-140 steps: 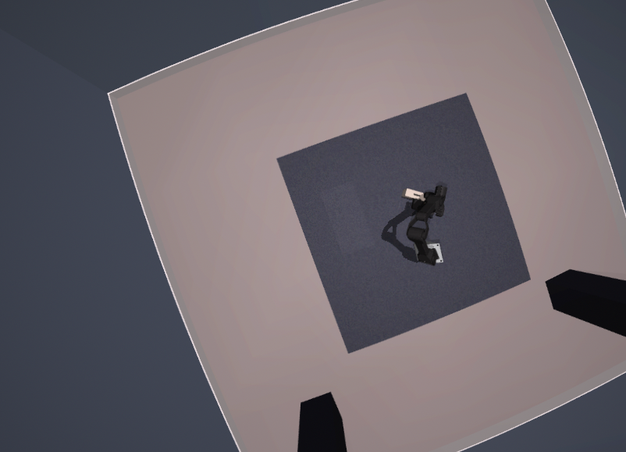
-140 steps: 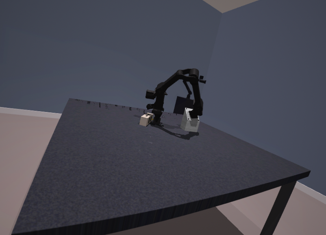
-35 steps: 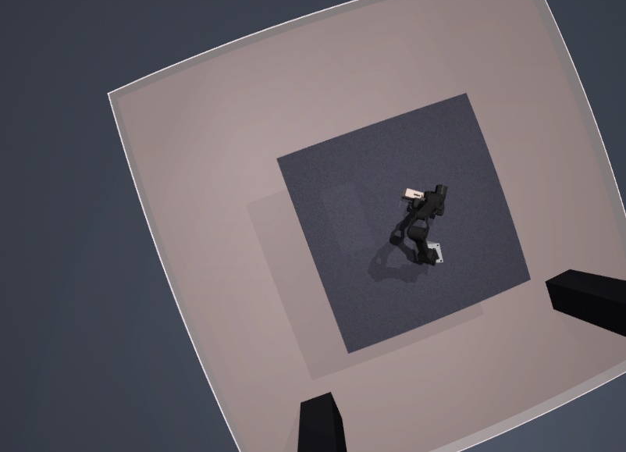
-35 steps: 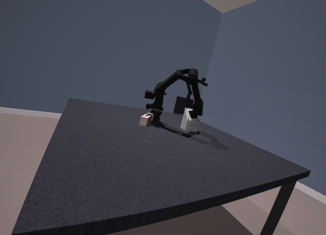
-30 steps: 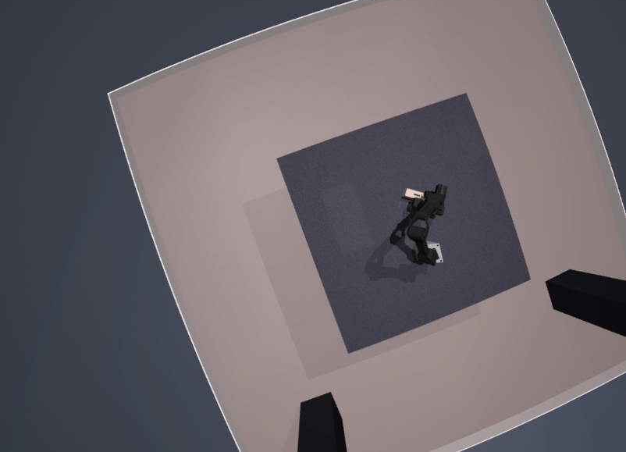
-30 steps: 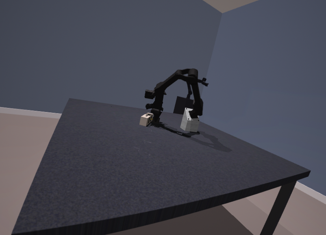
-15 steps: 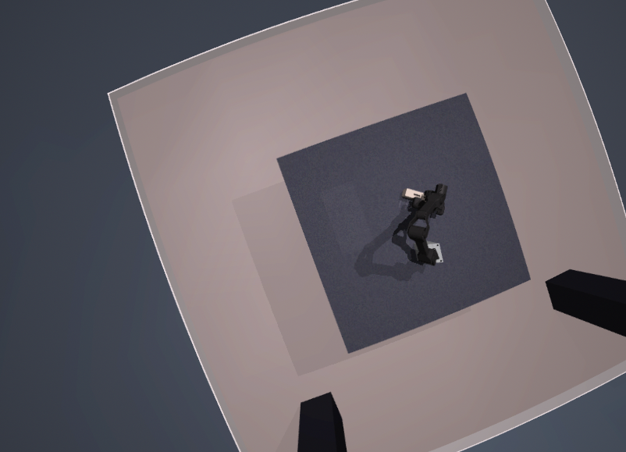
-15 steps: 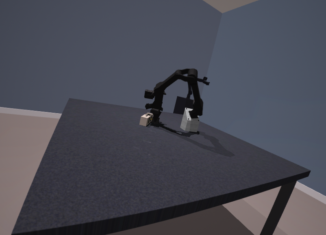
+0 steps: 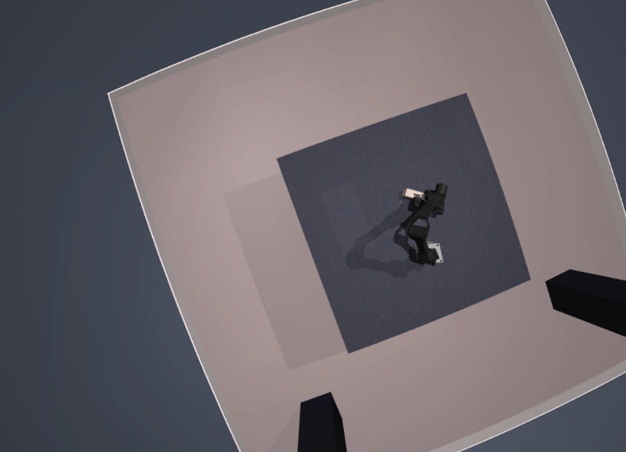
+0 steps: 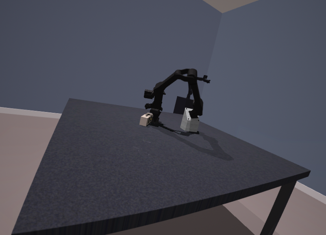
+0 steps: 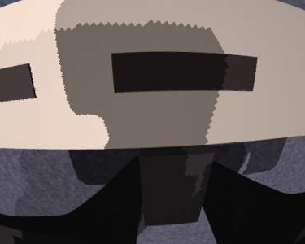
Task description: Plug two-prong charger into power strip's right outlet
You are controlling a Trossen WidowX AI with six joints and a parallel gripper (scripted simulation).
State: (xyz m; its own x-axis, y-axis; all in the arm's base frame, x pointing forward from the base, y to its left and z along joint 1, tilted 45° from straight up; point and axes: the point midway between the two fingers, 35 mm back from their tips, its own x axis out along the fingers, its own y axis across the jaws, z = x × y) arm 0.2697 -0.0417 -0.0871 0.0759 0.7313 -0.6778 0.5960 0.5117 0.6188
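Right now the black two-prong charger is 1 cm ahead of my gripper tip, 1 cm to the right of it and 1 cm above it.
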